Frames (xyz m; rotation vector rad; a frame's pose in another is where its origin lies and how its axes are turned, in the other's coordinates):
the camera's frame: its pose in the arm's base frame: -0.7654 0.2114 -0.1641 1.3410 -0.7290 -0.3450
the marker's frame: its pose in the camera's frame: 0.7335 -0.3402 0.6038 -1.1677 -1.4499 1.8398
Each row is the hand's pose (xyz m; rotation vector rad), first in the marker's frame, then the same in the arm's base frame.
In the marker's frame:
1: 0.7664 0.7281 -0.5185 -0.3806 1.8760 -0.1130
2: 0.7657 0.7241 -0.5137 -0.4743 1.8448 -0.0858
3: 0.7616 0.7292 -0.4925 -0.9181 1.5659 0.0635
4: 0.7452 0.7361 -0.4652 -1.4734 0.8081 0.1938
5: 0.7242 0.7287 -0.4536 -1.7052 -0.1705 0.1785
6: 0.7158 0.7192 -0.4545 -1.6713 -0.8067 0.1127
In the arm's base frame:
1: 0.0555 0.0068 0.3785 -0.5700 -0.3940 -1.1366
2: 0.0499 0.0058 0.3758 -0.6337 -0.4018 -1.1978
3: 0.0427 0.0139 0.3565 -1.0098 -0.5124 -1.4742
4: 0.0370 0.0165 0.3245 -1.6580 -0.9502 -1.8397
5: 0.0311 0.0015 0.3053 1.8387 1.4328 1.5978
6: 0.0270 -0.0105 0.3035 1.5013 1.4632 1.0693

